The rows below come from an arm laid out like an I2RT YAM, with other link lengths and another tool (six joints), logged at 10 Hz.
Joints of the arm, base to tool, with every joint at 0 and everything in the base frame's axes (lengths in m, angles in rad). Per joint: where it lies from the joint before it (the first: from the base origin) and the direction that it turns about. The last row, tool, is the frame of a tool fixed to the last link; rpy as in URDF.
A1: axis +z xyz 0 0 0.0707
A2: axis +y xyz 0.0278 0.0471 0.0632
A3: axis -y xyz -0.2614 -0.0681 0
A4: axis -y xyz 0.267 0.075 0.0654
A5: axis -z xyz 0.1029 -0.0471 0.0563
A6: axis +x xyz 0.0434 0 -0.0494
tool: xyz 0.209 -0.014 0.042 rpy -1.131 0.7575 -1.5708
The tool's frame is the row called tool.
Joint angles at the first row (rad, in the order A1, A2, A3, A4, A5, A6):
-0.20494, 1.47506, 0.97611, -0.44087, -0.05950, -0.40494
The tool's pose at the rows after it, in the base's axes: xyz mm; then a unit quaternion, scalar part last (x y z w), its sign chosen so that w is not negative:
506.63, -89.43, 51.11, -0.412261, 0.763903, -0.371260, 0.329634
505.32, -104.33, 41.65, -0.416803, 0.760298, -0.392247, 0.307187
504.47, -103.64, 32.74, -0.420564, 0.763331, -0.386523, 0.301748
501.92, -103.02, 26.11, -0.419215, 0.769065, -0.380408, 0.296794
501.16, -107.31, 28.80, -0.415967, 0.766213, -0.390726, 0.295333
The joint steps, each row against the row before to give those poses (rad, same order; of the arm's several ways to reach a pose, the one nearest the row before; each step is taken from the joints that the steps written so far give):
0.00092, 0.00936, -0.03777, 0.03240, 0.04577, -0.02327
-0.00145, 0.02336, -0.00865, 0.02612, 0.05905, -0.01815
-0.00008, 0.02134, 0.00297, 0.00010, -0.00185, -0.00179
-0.00001, 0.01146, 0.00119, -0.00707, -0.00207, 0.00977
0.00040, -0.01260, -0.01494, 0.01620, 0.01801, 0.00042

